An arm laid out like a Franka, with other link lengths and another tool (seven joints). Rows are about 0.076 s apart.
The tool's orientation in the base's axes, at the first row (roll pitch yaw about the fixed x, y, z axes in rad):
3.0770 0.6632 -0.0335
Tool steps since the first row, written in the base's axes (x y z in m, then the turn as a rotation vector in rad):
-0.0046 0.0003 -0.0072 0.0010 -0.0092 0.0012
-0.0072 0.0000 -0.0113 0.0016 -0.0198 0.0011
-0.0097 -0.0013 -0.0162 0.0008 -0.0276 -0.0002
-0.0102 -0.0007 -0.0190 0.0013 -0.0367 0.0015
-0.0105 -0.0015 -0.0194 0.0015 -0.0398 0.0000
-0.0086 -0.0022 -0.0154 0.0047 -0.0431 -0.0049
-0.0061 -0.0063 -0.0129 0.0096 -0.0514 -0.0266
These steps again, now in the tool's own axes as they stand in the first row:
0.0008 -0.0007 0.0085 0.0003 0.0093 -0.0012
0.0013 -0.0006 0.0133 0.0011 0.0198 -0.0010
0.0024 0.0004 0.0188 0.0015 0.0276 0.0009
0.0037 -0.0003 0.0213 0.0011 0.0367 -0.0004
0.0037 0.0004 0.0218 0.0022 0.0398 0.0008
0.0028 0.0014 0.0175 0.0079 0.0428 0.0029
0.0033 0.0056 0.0142 0.0253 0.0500 0.0173

